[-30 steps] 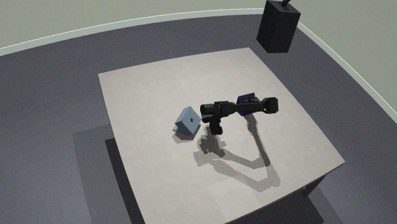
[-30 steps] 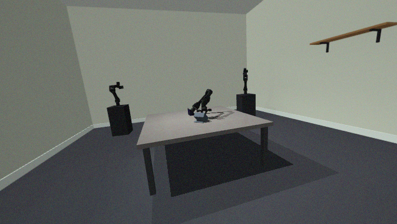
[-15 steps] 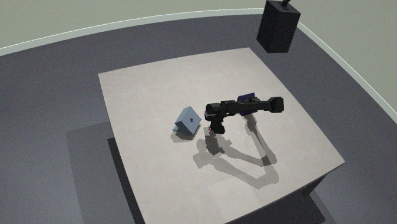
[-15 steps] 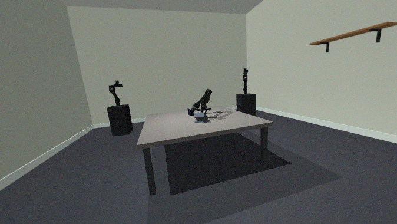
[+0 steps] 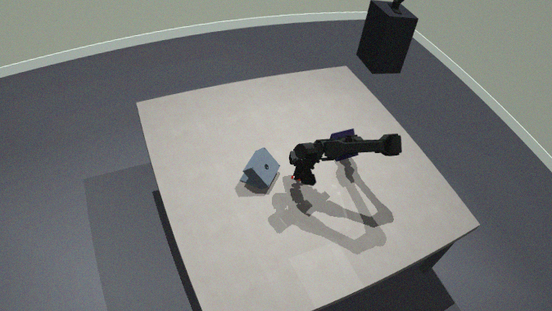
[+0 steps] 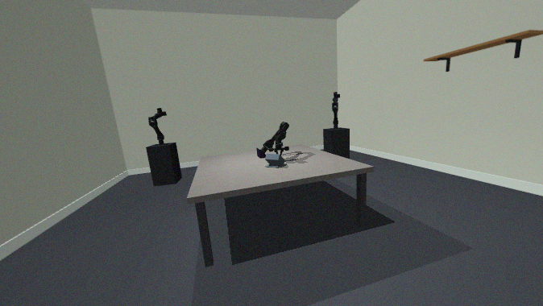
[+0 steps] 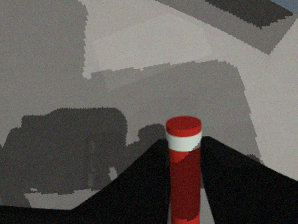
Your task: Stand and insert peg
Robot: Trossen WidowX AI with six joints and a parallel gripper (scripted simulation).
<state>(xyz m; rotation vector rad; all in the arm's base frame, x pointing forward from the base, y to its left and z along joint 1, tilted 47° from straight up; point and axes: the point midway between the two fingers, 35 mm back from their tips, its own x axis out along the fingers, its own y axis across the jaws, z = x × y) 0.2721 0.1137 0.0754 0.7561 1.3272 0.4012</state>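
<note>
Now: the blue-grey sloped panel 12 cm ahead of my gripper tip, 6 cm to the right of it and 2 cm above it. The rest, counted from my gripper tip: red peg: 1 cm behind.
</note>
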